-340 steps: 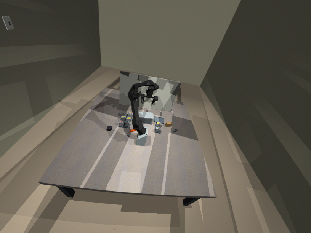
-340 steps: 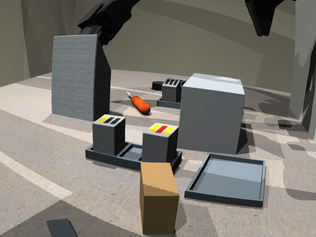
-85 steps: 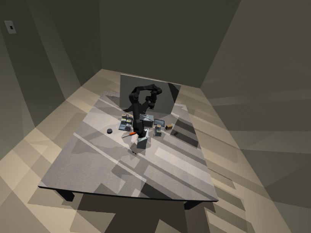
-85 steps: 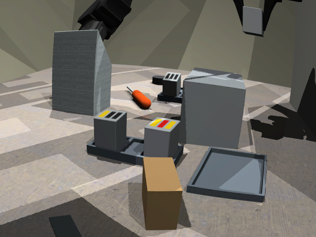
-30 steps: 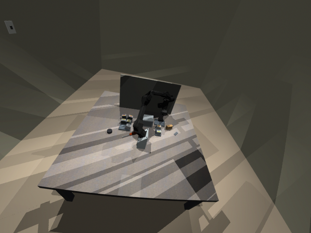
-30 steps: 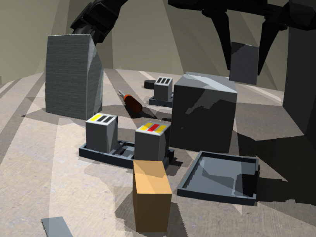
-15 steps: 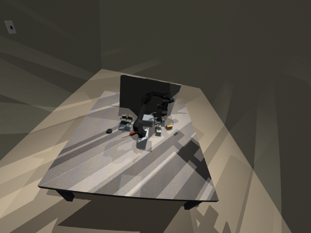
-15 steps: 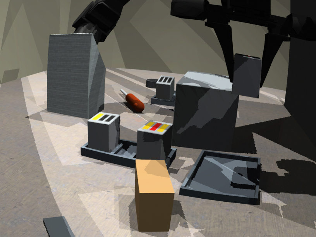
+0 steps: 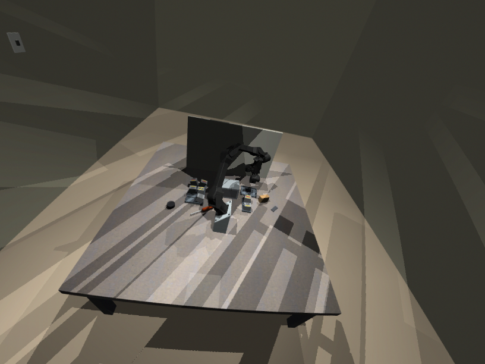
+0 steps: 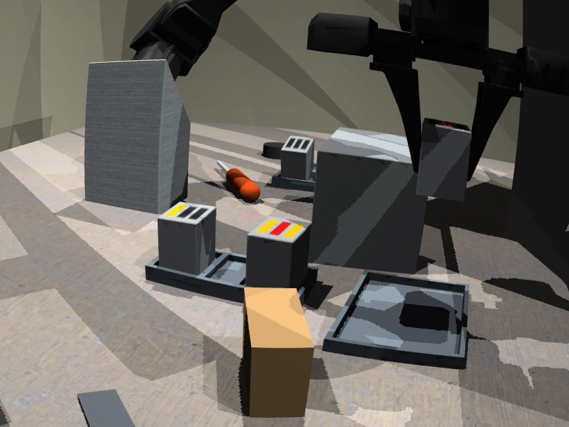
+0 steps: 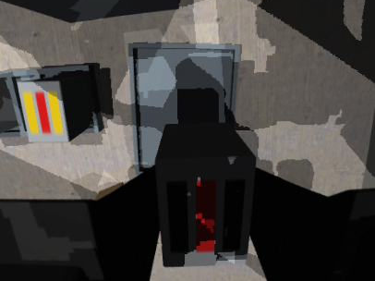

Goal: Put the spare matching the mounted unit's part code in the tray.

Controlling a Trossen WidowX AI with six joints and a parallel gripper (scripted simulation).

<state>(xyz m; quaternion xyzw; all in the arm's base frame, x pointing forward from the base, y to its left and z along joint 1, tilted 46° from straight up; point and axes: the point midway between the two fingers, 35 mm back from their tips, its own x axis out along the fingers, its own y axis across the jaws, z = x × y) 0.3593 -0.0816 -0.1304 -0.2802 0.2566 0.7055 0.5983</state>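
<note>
Now: gripper tip 1 cm past the tray and 11 cm above it. Round my gripper tip: yellow-red-yellow spare (12 cm behind, 1 cm to the left, 7 cm below); then mounted unit (8 cm behind, 18 cm to the left, 6 cm below); then cardboard box (7 cm behind, 12 cm to the right, 9 cm below).
</note>
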